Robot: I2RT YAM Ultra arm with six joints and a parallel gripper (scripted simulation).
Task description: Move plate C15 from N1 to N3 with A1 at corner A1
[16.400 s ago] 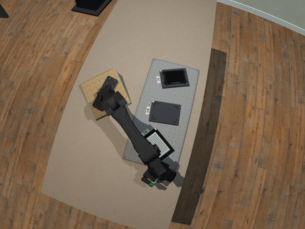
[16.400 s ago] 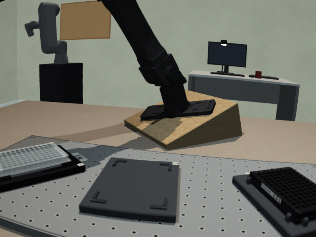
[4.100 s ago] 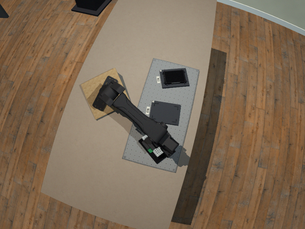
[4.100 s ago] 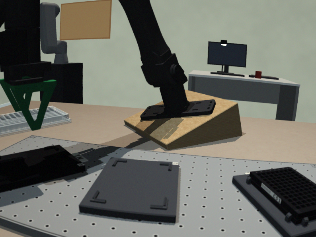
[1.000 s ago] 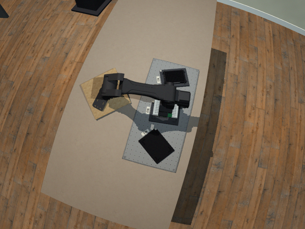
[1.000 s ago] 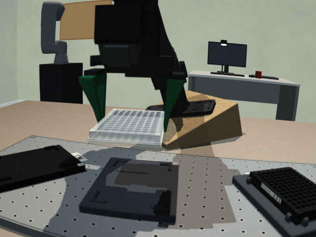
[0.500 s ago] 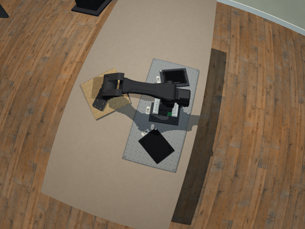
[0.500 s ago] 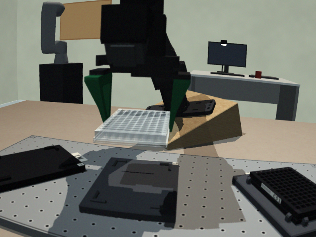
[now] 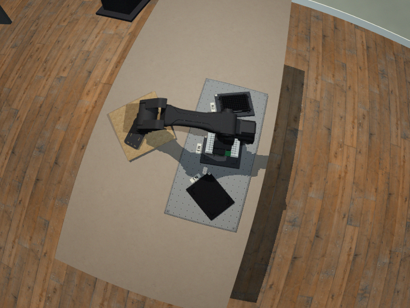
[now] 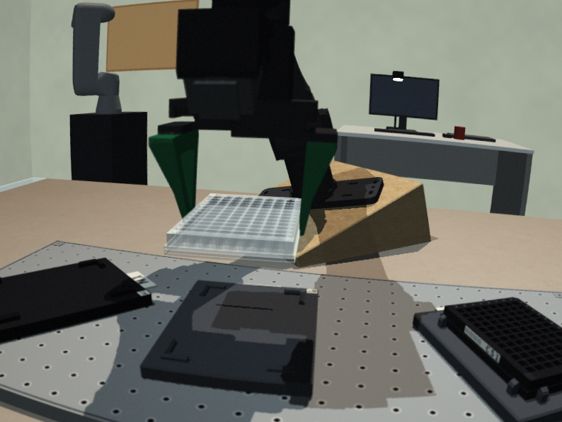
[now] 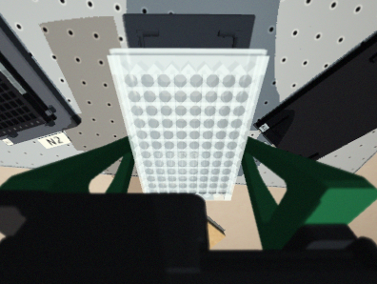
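My hand is right at the clear 96-well plate C15. The rest, counted from my hand: grey landing nest N3 (90 mm below); then black nest N1 (190 mm to the right, 90 mm below, 30 mm ahead); then black plate C51 (230 mm to the left, 80 mm below, 30 mm behind).
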